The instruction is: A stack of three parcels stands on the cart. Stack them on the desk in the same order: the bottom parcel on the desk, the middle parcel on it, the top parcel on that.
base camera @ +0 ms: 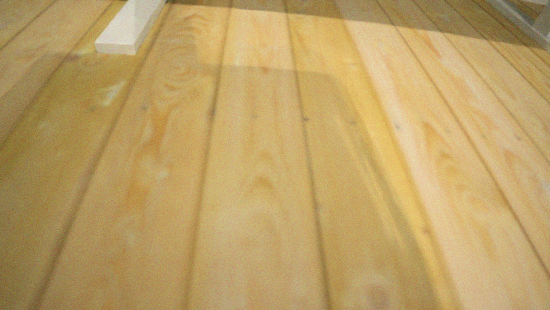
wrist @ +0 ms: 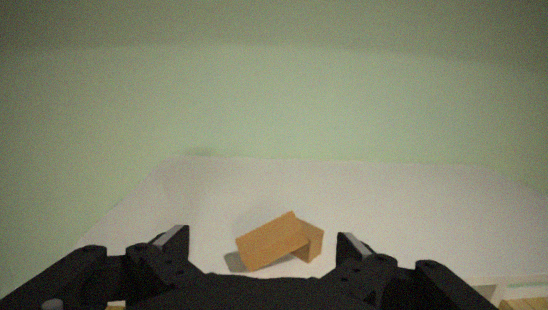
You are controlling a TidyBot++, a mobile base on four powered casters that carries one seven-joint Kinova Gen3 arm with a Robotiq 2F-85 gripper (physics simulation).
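Frame: origin at the arm's base, x ahead, y left, z up, level; centimetres.
Seen in the pictures: gripper, fingertip midpoint: (wrist: 263, 245).
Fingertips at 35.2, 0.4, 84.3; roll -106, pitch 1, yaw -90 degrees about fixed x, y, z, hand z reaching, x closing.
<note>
Offsets run from my fingertips to a thing's top centre, as dx, dy, dz. "spot": to the spot under its first point. Level surfaces: height alone.
In the wrist view, an orange-brown parcel (wrist: 272, 240) lies tilted on the white desk @(dz -28.9) (wrist: 400, 215), one end raised against a second brown parcel @(+39.0, -7.9, -22.9) (wrist: 315, 242). The second parcel is partly hidden behind the first. Which parcel of the stack each one is, I cannot tell. My gripper (wrist: 263, 245) is open, with nothing between its fingers. Both parcels appear between the fingertips in the picture, beyond the gripper. The third parcel and the cart do not show in either view.
A pale green wall (wrist: 300, 100) stands behind the desk. In the base camera view, a white desk foot (base camera: 125, 32) rests on the plank floor @(dz -123.9) (base camera: 260, 200) at the upper left, and part of another white foot @(spot: +78.0, -90.6, -121.9) (base camera: 520, 21) shows at the upper right.
</note>
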